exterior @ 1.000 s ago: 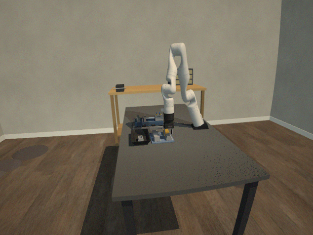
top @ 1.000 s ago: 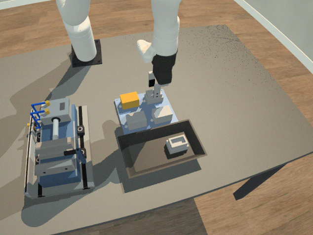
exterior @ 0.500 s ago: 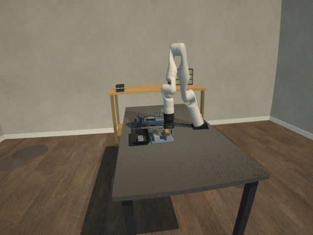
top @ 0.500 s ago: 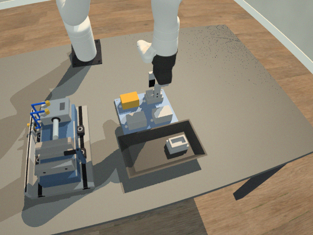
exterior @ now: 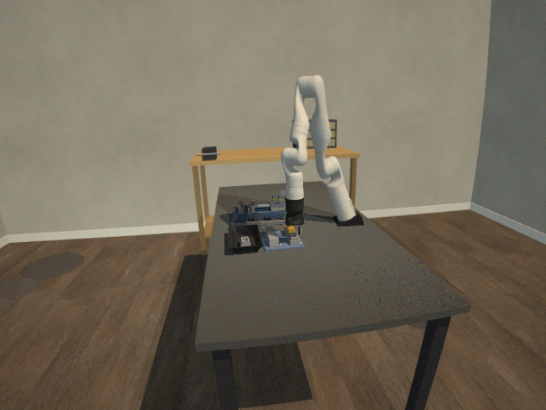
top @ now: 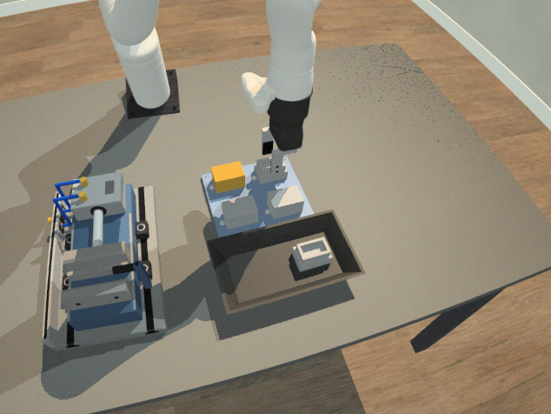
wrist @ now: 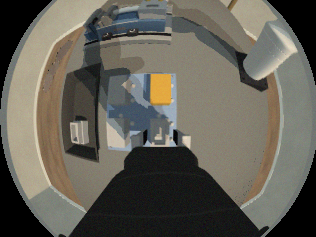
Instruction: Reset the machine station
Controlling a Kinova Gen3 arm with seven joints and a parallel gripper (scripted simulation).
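Now: hand 90 mm to the left of the yellow brass blank and 30 mm above it. Round my hand: plain gray blank (90 mm to the right, 90 mm ahead, 30 mm below); vise (340 mm to the right, 130 mm ahead, 20 mm below).
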